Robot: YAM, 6 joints.
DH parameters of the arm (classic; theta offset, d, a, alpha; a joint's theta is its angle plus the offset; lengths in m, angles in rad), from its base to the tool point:
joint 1: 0 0.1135 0.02 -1.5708
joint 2: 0 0 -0.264 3.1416
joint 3: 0.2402 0 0.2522 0
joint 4: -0.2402 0 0.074 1.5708
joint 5: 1.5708 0 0 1.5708
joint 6: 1.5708 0.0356 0 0
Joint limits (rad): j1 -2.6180..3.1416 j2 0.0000..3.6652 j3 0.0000..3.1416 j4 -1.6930..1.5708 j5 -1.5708..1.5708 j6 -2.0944..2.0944
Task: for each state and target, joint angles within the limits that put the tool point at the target. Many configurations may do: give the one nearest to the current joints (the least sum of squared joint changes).
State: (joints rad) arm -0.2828 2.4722 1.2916 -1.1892 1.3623 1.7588
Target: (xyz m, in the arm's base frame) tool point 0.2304 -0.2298 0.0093
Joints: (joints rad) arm -0.6767 2.5036 1.3222 -1.1699 1.3713 1.7588
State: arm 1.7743 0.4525 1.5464 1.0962 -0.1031 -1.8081
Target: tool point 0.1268 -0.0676 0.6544
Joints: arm 2.6292 0.8435 1.9364 0.9273 0.0912 -1.8081
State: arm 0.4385 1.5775 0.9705 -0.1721 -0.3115 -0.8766
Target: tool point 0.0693 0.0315 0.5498
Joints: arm 0.3065 0.7516 1.4072 -0.0787 -0.2592 -0.8766
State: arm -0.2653 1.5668 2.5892 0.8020 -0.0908 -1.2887
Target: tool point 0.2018 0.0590 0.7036
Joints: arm 0.2618 1.8042 2.6666 0.5679 -0.1339 -1.2887
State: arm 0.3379 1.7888 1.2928 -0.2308 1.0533 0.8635
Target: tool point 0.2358 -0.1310 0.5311
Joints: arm -0.3895 1.3761 1.7158 -0.1120 1.0946 0.8635
